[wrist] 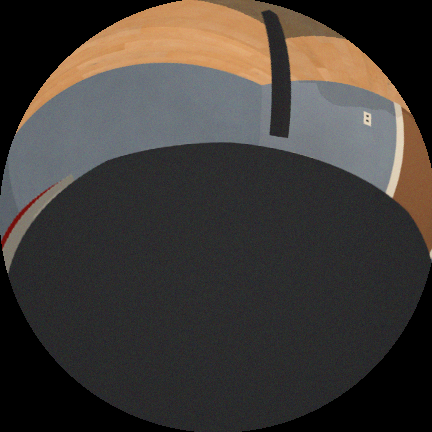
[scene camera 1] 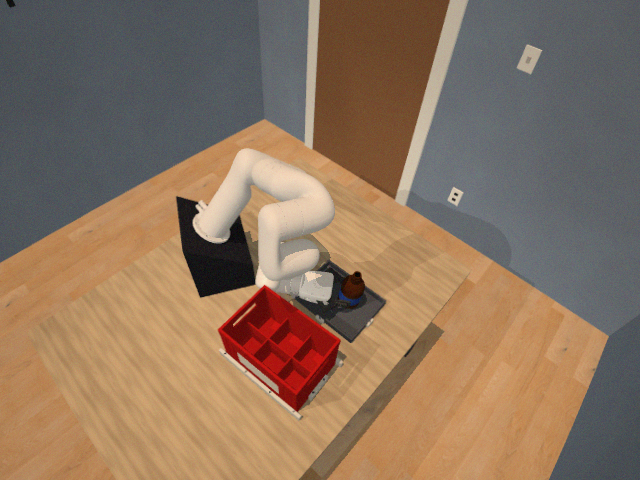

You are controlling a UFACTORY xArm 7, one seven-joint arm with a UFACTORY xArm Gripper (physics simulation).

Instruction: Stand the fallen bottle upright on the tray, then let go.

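Places are measured from the arm's base along level axes (x ahead, y left, z up), in centimetres.
Where they show: arm's base, origin of the base link: [scene camera 1: 211, 228].
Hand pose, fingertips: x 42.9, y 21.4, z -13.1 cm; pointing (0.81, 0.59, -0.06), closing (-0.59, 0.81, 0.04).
Each offset is from my fingertips to the top centre of the thing. "*": to the spot under its first point. Level surfaces: height alone.
The brown bottle @(dx +0.2, dy -0.1, dz +11.6 cm) [scene camera 1: 353, 287] with a blue band stands upright, or very nearly so, over the dark grey tray @(* dx +7.0, dy -4.3, dz -5.7 cm) [scene camera 1: 356, 323] [wrist: 215, 290] in the scene view. Its base is partly hidden, so contact with the tray cannot be made out. My gripper [scene camera 1: 345, 303] comes in low from the left, lying nearly level, and is shut on the bottle around its blue band. In the wrist view, the dark surface of the tray fills most of the picture and hides the fingers and the bottle.
A red crate @(dx -1.4, dy -29.9, dz +11.2 cm) [scene camera 1: 316, 378] with several compartments stands beside the tray, near the gripper, on the wooden table @(dz -6.3 cm) [scene camera 1: 149, 356]. White rails @(dx -0.3, dy -39.7, dz -3.3 cm) [scene camera 1: 258, 383] run along the crate's base. The robot's black base block [scene camera 1: 222, 273] stands behind, to the left.
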